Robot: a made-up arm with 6 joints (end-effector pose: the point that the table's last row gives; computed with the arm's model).
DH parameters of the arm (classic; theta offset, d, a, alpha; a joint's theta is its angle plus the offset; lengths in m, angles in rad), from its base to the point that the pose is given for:
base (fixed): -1.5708 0.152 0 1.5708
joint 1: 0 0.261 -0.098 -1.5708
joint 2: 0 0.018 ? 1.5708
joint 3: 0 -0.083 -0.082 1.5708
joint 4: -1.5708 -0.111 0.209 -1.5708
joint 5: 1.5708 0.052 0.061 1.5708
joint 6: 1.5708 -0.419 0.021 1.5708
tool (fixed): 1.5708 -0.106 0 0
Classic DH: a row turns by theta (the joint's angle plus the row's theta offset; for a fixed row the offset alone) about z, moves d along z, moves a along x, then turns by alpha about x.
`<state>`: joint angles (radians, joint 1 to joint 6).
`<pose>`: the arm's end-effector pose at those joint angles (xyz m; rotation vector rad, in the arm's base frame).
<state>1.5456 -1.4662 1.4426 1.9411 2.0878 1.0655</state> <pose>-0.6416 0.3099 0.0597 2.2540 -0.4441 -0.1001</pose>
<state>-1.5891 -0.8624 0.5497 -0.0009 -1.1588 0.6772</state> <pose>-0.0266 -0.3895 0.3221 1.6491 1.9463 -0.4590</pose>
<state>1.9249 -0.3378 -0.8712 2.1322 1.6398 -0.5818</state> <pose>-0.3784 -0.3003 -0.0010 1.5030 1.2782 1.6367</pose>
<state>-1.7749 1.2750 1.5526 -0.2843 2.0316 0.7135</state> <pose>0.2033 0.0901 0.6497 -0.0523 2.7244 -1.1010</pose>
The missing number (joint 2, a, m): 0.09
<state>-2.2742 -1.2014 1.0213 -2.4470 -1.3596 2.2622</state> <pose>0.1397 -0.3509 0.3580 1.0578 2.5316 1.4918</pose>
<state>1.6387 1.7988 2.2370 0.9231 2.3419 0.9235</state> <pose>-0.3220 0.3406 -0.3767 -0.7508 -0.0761 -1.7468</pose>
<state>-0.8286 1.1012 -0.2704 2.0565 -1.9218 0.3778</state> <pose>0.0546 -0.4584 0.3501 1.5560 2.4557 -0.2251</pose>
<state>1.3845 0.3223 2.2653 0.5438 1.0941 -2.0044</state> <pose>-0.2464 0.1069 0.3401 0.1571 1.3950 -0.4455</pose>
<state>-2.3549 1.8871 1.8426 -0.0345 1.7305 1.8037</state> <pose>0.0572 -0.3332 0.5397 -0.7825 -2.5234 1.4330</pose>
